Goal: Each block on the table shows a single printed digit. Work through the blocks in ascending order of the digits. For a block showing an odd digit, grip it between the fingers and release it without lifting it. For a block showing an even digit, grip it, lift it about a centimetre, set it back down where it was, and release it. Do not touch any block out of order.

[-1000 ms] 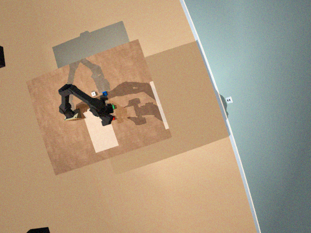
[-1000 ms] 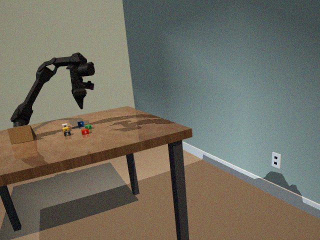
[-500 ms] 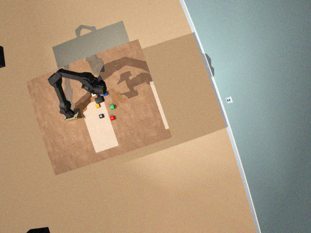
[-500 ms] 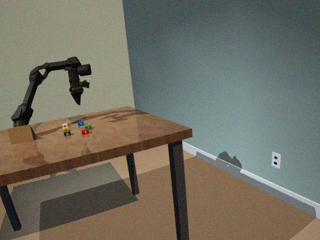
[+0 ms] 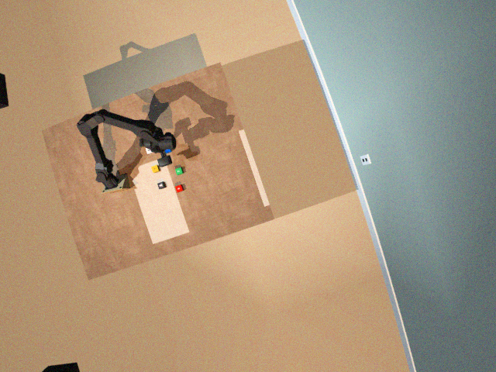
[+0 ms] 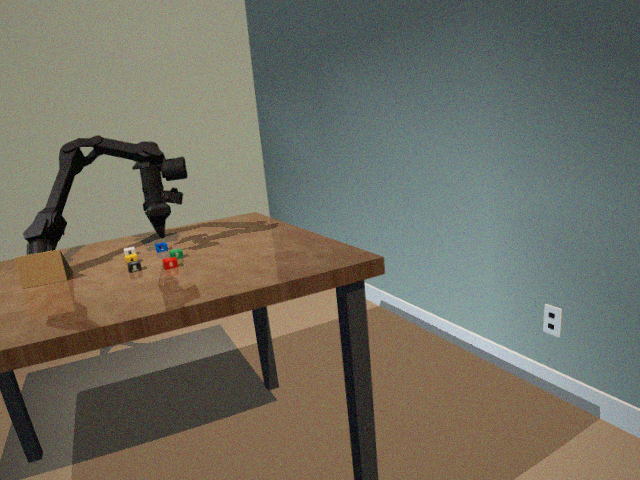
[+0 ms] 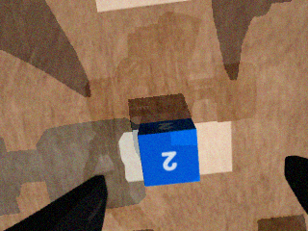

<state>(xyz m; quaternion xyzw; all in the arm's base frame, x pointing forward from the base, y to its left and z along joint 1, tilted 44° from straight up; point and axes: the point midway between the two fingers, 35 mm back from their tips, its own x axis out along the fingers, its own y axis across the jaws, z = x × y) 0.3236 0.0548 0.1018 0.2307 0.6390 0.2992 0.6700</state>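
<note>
My gripper tip is 30 mm above the blue block and 10 mm to the right of it. Also, from my gripper tip: yellow block 90 mm behind, 80 mm to the right, 30 mm below; green block 120 mm to the right, 30 mm below, 30 mm ahead; white block 100 mm behind, 30 mm to the left, 30 mm below.
</note>
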